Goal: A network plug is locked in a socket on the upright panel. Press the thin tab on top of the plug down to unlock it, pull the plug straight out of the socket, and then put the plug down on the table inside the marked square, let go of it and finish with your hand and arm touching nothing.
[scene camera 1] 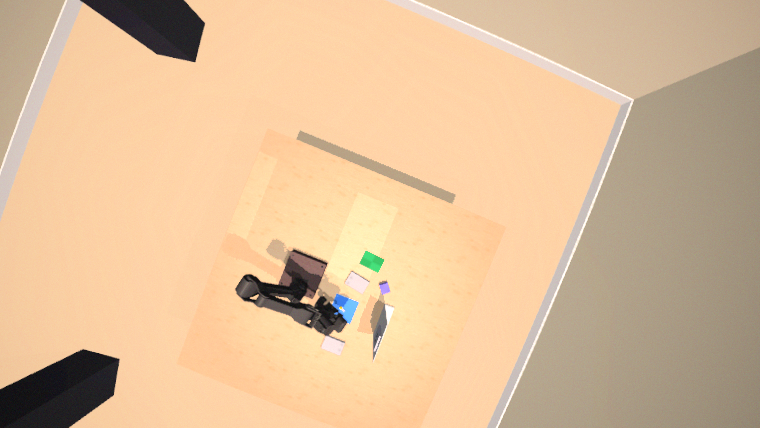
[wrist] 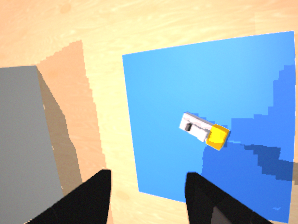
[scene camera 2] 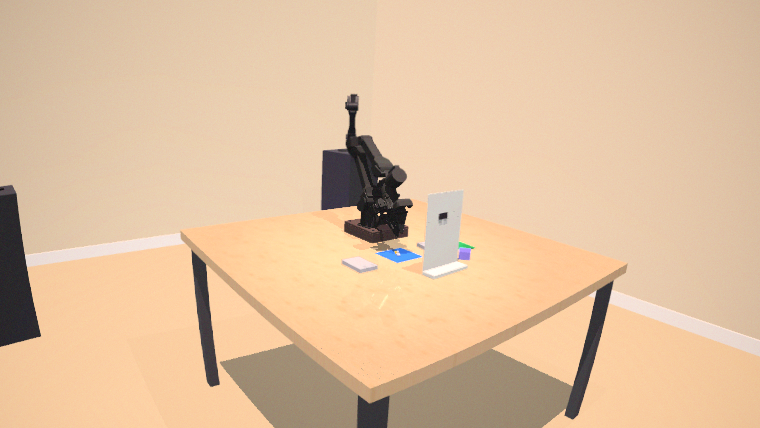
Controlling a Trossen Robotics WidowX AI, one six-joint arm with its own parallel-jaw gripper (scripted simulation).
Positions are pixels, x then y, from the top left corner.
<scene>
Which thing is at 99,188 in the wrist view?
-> The gripper.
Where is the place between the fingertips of the gripper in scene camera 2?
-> At 399,235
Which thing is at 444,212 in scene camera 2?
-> A white upright panel.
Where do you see a blue marked square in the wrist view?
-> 238,83
</scene>
